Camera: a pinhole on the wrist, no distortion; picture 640 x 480 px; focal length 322.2 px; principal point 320.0 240.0 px. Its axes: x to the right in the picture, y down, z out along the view. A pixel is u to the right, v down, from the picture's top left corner.
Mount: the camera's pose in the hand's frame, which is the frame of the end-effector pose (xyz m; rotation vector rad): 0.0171 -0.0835 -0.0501 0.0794 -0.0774 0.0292
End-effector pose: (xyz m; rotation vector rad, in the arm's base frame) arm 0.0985 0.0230 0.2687 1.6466 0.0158 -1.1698
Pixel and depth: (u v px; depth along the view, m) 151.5 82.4 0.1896
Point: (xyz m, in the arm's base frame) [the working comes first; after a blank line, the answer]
In the camera's frame: -0.0992 -0.0927 0.1896

-0.1353 0.0635 0.1972
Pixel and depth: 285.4 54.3 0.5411
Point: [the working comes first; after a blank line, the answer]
In the camera's frame: -0.0581 -0.3119 0.5411

-0.4794 -0.0894 0.0197
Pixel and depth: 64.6 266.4 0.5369
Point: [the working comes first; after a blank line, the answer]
In the camera's frame: -0.4256 0.0440 0.5369

-0.4884 -0.0420 0.5290
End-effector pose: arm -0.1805 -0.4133 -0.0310 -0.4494 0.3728 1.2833
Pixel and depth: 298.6 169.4 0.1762
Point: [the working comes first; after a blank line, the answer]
In the camera's frame: -0.0117 -0.0386 0.1762

-0.0478 -0.3862 0.0914
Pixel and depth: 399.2 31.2 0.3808
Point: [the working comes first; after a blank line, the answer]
In the camera's frame: 0.0936 -0.2468 0.3808

0.1935 -0.2541 0.2350
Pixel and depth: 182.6 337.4 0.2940
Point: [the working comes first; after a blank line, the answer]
In the camera's frame: -0.1254 0.0889 0.2940

-0.1879 -0.4046 0.2434
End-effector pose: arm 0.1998 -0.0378 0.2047 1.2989 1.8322 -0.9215
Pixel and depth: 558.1 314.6 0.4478
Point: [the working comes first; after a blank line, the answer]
In the camera's frame: 0.3309 0.1037 0.4478

0.1733 -0.2632 -0.2731
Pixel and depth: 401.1 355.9 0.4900
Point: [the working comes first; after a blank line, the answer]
In the camera's frame: 0.1233 0.1763 0.4900

0.2922 -0.3723 -0.1179
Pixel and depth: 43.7 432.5 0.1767
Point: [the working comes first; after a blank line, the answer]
In the camera's frame: -0.1515 0.1056 0.1767

0.2581 -0.2104 0.2711
